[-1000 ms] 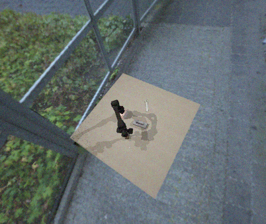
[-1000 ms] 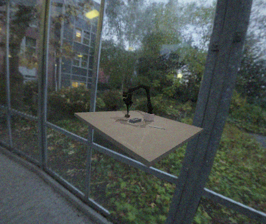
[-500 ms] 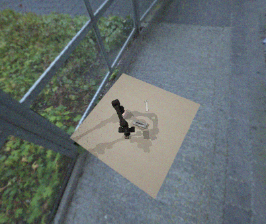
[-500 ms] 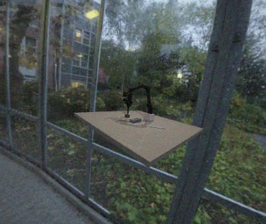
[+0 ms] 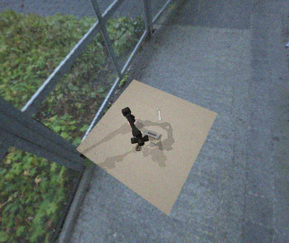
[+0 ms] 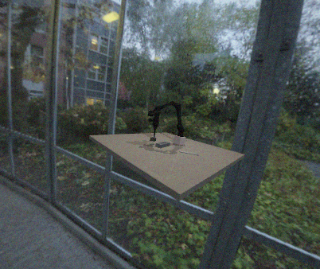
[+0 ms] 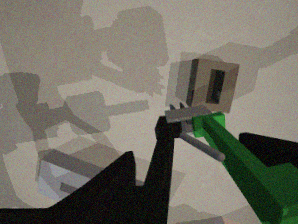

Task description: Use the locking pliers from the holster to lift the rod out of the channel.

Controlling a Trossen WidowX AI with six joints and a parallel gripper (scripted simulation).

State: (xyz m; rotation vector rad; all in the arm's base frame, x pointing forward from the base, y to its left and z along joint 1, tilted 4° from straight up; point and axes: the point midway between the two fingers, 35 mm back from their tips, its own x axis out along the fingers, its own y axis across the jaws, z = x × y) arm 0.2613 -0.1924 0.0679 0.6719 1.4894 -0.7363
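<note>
Now: gripper tip 30 mm short of the grey block, 180 mm to the right of it and 120 mm above it. Also, from my gripper tip: white bar (50 mm behind, 500 mm to the left, 140 mm below); then dark holster (30 mm behind, 50 mm to the right, 130 mm below); then dark rod (30 mm ahead, 180 mm to the left, 130 mm below).
</note>
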